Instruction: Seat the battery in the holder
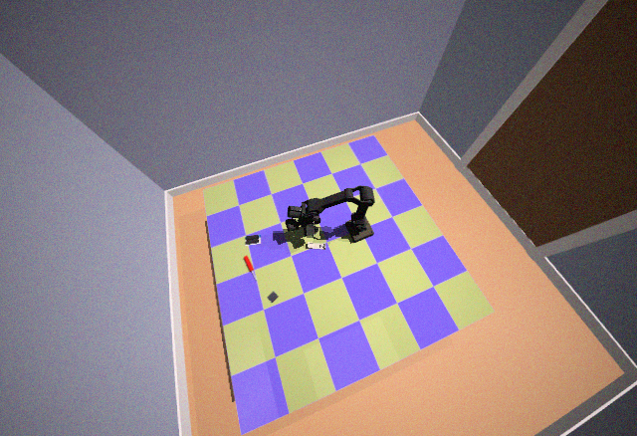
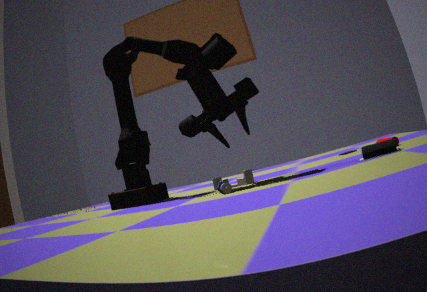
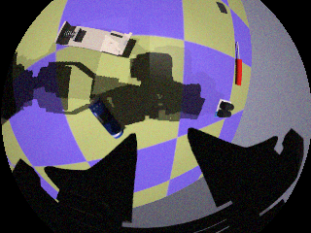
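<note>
Now: the battery 50 mm behind my gripper tip, 10 mm to the right of it and 90 mm below it. Round my gripper tip: red-handled screwdriver: 330 mm ahead, 70 mm to the left, 90 mm below; then dark square piece: 280 mm ahead, 250 mm to the left, 100 mm below.
</note>
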